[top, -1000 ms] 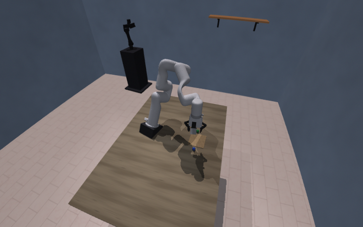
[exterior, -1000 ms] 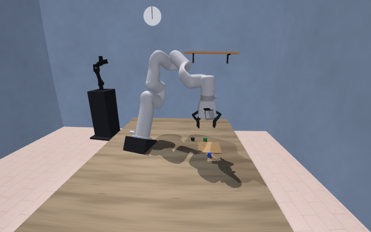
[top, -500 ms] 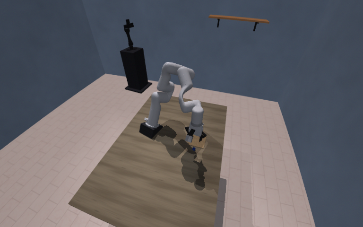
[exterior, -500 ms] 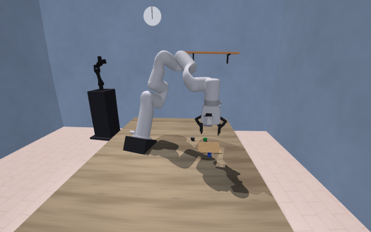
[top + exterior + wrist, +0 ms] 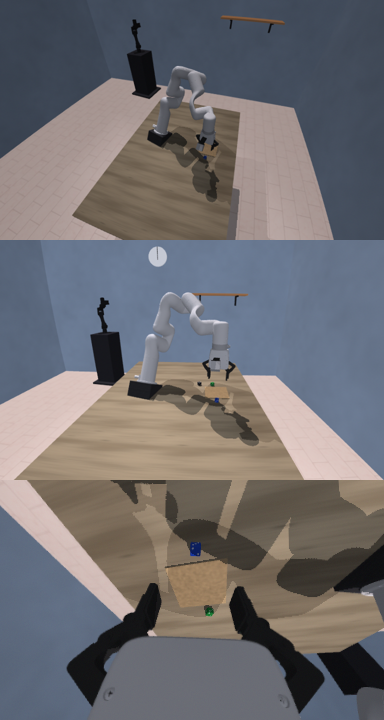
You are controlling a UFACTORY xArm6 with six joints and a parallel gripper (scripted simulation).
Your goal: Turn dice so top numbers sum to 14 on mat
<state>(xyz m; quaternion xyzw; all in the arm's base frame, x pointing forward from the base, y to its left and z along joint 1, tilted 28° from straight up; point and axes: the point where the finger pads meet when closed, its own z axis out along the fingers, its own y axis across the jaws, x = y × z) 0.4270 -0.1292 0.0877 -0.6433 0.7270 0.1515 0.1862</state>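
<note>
Right now the blue die is 140 mm below my hand. The rest, counted from my hand: black die (120 mm behind, 190 mm to the left, 140 mm below); tan mat (100 mm to the left, 150 mm below); green die (30 mm behind, 200 mm to the left, 140 mm below).
</note>
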